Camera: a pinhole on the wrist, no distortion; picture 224 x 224 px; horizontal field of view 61.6 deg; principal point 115.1 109.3 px. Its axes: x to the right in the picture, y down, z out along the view. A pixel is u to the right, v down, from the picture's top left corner.
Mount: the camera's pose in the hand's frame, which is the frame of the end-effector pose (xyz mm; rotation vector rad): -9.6 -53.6 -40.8 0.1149 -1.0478 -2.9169
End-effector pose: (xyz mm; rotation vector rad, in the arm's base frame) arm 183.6 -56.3 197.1 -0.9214 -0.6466 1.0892
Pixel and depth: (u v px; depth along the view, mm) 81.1 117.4 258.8
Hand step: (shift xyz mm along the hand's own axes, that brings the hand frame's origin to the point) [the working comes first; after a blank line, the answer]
In the camera's frame: -46.8 11.2 258.8

15.7 104.7 168.0
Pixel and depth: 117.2 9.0 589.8
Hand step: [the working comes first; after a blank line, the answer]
In the camera's frame: 6.6 -314.9 589.8

-69.2 562.5 212.0
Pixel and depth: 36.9 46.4 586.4
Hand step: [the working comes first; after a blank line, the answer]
In the camera's frame: -244.1 -196.3 586.4

182.3 484.7 298.9
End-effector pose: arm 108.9 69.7 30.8 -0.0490 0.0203 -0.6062
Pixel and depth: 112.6 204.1 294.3
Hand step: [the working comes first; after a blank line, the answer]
In the camera's frame: -3.9 148.5 294.3

-28.3 18.7 280.3
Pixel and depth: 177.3 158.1 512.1
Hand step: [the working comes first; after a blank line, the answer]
In the camera's frame: 169.5 133.0 512.1

-219.5 157.7 428.2
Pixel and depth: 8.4 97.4 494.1
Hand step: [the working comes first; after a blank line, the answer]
In the camera's frame: -280.6 -31.3 494.1

228.5 301.2 335.0
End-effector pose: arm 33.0 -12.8 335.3 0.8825 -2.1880 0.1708
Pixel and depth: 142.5 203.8 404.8
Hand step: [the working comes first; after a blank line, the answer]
In the camera's frame: 59.0 203.6 404.8

-99.5 42.2 396.8
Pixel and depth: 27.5 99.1 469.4
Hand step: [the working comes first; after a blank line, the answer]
In the camera's frame: -218.9 -25.5 469.4

169.1 277.2 316.3
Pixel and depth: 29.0 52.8 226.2
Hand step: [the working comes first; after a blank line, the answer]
In the camera's frame: -103.7 -68.0 226.2

74.0 148.7 95.7
